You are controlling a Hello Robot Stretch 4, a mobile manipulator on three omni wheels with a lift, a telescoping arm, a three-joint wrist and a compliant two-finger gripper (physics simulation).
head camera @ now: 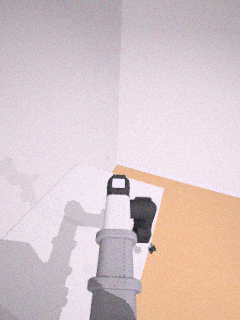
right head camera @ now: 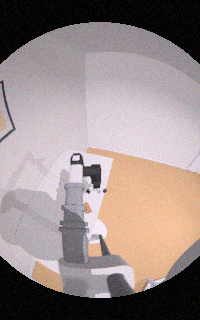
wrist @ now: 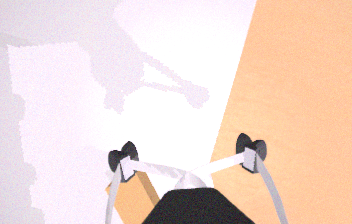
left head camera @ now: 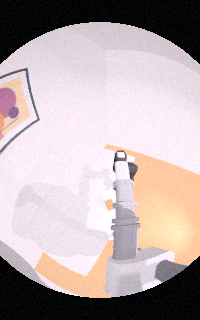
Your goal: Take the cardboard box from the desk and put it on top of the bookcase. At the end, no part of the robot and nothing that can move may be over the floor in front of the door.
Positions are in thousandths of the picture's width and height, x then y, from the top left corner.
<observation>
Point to a white desk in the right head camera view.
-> At 188,730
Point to a white desk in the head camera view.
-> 235,795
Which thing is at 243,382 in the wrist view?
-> A white desk.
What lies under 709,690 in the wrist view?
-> My gripper.
</observation>
